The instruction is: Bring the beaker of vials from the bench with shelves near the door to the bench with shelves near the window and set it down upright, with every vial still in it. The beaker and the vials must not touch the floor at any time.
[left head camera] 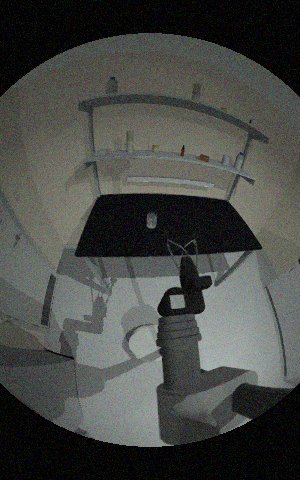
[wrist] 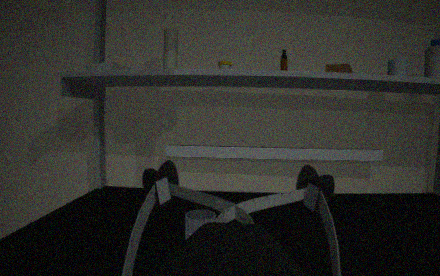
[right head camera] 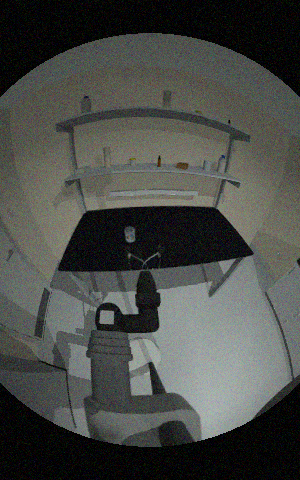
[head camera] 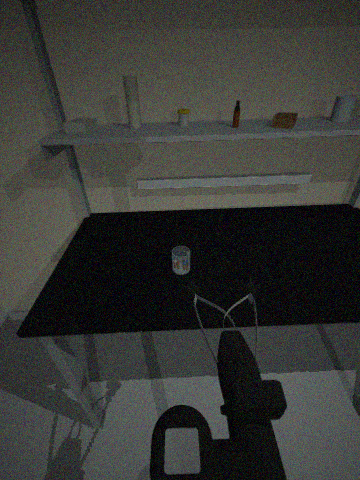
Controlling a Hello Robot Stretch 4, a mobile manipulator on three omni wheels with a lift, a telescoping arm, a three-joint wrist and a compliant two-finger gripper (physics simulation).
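Note:
The beaker of vials (head camera: 181,260) (left head camera: 151,220) (right head camera: 130,234) (wrist: 200,216) stands upright on the black bench top (head camera: 280,260) (left head camera: 115,230) (right head camera: 200,235) (wrist: 390,230), left of its middle. Small coloured marks of vials show through its clear wall in the head view. My gripper (head camera: 220,287) (left head camera: 181,240) (right head camera: 144,251) (wrist: 237,178) is open and empty over the front part of the bench, with its fingertips apart from the beaker. The beaker is farther back and to the left of the gripper. In the wrist view the gripper's body hides its lower part. No window or door shows clearly.
Above the bench's back edge runs a shelf (head camera: 100,137) (wrist: 250,81) with a tall cylinder (head camera: 132,102), a yellow-lidded jar (head camera: 183,117), a brown bottle (head camera: 236,115) and a brown block (head camera: 284,120). A second shelf (left head camera: 150,99) (right head camera: 150,113) is higher up. Walls stand behind and left of the bench.

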